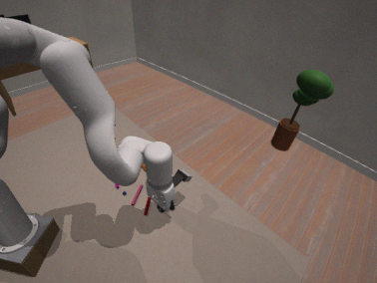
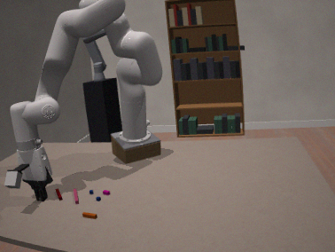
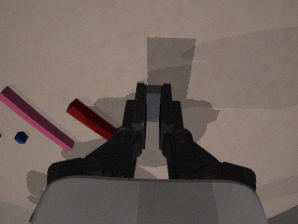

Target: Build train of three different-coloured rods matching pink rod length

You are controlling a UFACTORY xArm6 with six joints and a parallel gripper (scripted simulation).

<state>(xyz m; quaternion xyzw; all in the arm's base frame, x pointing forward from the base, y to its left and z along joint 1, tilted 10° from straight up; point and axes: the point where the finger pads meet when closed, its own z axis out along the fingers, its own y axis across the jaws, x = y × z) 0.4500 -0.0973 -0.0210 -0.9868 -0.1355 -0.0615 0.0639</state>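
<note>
Right now the red rod is 5 cm behind my hand, 4 cm to the left of it and 2 cm below it. Round my hand: grey rod (2 cm below); then pink rod (6 cm behind, 10 cm to the left, 2 cm below); then magenta rod (12 cm behind, 18 cm to the left, 2 cm below).
</note>
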